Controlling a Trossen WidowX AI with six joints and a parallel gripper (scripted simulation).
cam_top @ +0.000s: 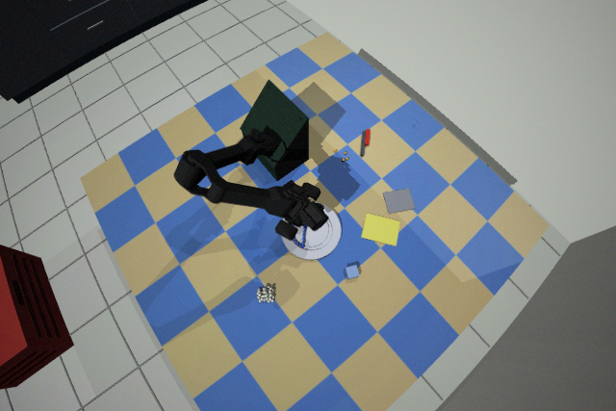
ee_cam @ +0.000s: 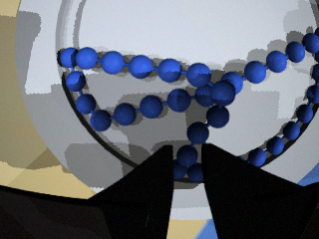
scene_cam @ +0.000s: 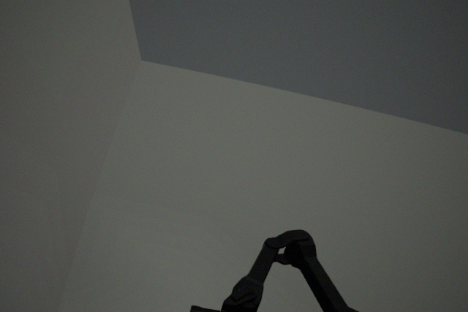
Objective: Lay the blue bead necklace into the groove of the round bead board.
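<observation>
The round white bead board lies 50 mm ahead of my gripper tip, 10 mm to the left of it and 10 mm below it. Round my gripper tip: small blue cube: 240 mm ahead, 50 mm to the left, 10 mm below; grey square: 340 mm to the left, 130 mm ahead, 10 mm below; yellow pad: 220 mm to the left, 180 mm ahead, 10 mm below.
</observation>
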